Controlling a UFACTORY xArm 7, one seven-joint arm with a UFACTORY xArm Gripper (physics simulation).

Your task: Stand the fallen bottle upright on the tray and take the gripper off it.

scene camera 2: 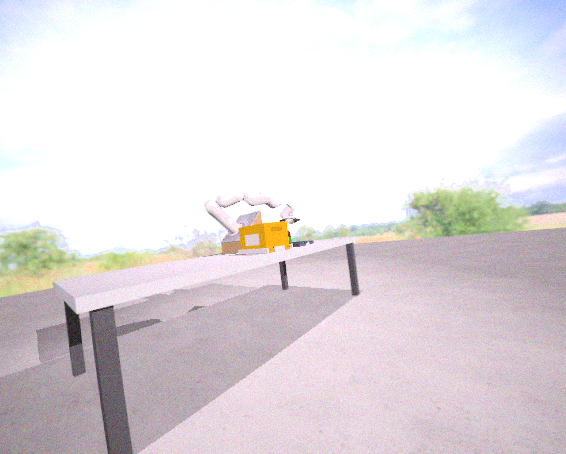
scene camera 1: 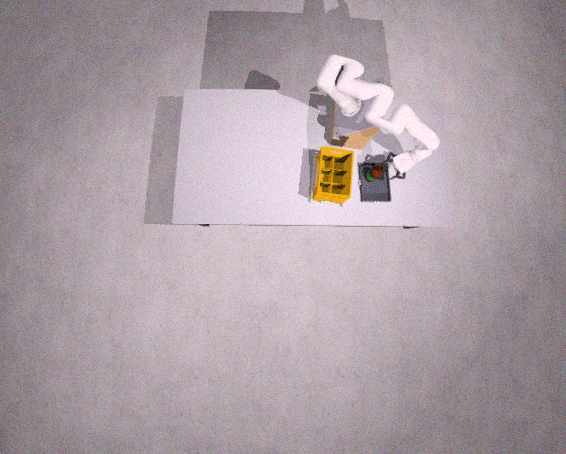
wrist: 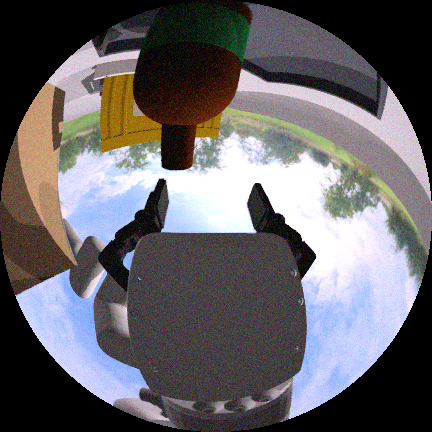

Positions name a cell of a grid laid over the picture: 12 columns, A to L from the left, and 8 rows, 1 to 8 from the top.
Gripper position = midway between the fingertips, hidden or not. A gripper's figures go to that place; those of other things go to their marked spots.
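Gripper, mine (wrist: F4): 0.14 m from the lens. Brown bottle (wrist: F2): 0.08 m from the lens.
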